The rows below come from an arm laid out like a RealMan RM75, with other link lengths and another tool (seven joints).
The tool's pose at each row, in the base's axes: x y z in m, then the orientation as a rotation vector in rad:
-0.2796, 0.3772, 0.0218, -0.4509, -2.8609, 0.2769
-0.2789, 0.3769, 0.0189, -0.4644, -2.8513, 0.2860
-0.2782, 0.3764, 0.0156, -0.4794, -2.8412, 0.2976
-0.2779, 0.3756, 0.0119, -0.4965, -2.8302, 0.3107
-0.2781, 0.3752, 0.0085, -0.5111, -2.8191, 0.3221
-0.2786, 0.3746, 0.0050, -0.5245, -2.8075, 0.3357
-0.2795, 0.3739, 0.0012, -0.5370, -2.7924, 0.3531
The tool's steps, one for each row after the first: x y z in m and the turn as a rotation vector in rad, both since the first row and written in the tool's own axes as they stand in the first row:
-0.0013, 0.0006, 0.0026, 0.0065, 0.0065, 0.0102
-0.0028, 0.0010, 0.0057, 0.0147, 0.0128, 0.0217
-0.0040, 0.0012, 0.0093, 0.0238, 0.0193, 0.0348
-0.0047, 0.0015, 0.0126, 0.0320, 0.0263, 0.0462
-0.0051, 0.0015, 0.0162, 0.0420, 0.0333, 0.0570
-0.0052, 0.0015, 0.0201, 0.0553, 0.0428, 0.0677

